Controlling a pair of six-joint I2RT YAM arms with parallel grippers.
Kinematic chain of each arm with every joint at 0, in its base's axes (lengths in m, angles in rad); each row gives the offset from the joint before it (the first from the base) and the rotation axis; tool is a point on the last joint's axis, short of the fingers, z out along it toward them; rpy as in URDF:
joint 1: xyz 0 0 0.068 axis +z
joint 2: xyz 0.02 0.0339 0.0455 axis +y
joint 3: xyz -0.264 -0.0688 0 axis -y
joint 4: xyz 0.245 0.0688 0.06 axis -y
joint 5: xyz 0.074 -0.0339 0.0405 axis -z
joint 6: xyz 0.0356 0 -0.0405 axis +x
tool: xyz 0 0 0 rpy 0 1.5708 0
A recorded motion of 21 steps. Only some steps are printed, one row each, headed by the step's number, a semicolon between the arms.
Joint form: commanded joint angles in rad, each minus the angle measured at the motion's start. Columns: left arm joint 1, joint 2, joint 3, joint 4, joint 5, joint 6; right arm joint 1, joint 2, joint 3, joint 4, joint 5, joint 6.
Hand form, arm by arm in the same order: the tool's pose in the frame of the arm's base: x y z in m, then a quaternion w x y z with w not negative. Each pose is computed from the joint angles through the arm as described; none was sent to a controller.
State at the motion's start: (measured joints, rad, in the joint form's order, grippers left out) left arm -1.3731 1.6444 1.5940 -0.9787 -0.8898 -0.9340; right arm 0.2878 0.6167 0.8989 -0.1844 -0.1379 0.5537
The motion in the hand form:
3: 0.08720 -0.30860 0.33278 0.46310 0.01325 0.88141 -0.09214; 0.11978 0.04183 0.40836 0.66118 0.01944 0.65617 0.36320
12: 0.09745 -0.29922 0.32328 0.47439 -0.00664 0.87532 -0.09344; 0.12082 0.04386 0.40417 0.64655 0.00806 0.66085 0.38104
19: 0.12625 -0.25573 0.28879 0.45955 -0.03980 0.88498 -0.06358; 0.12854 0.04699 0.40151 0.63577 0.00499 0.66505 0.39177
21: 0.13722 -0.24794 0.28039 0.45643 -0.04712 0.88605 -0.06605; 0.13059 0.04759 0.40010 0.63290 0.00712 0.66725 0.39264
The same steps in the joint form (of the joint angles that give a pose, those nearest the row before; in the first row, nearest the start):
3: -0.0075 -0.0690 -0.1042 0.0246 0.0169 -0.1642; -0.0040 -0.0138 0.0046 0.0249 -0.0492 0.0046
12: 0.0294 -0.1087 -0.1903 0.1088 0.0031 -0.1490; -0.0040 -0.0138 -0.0092 0.0280 -0.0967 0.0215
19: 0.1688 -0.2298 -0.4310 0.2284 0.0614 -0.1045; -0.0040 0.0137 -0.0153 0.0509 -0.1213 0.0369
21: 0.2177 -0.2484 -0.4847 0.2988 0.0919 -0.0664; -0.0040 0.0199 -0.0184 0.0540 -0.1213 0.0415

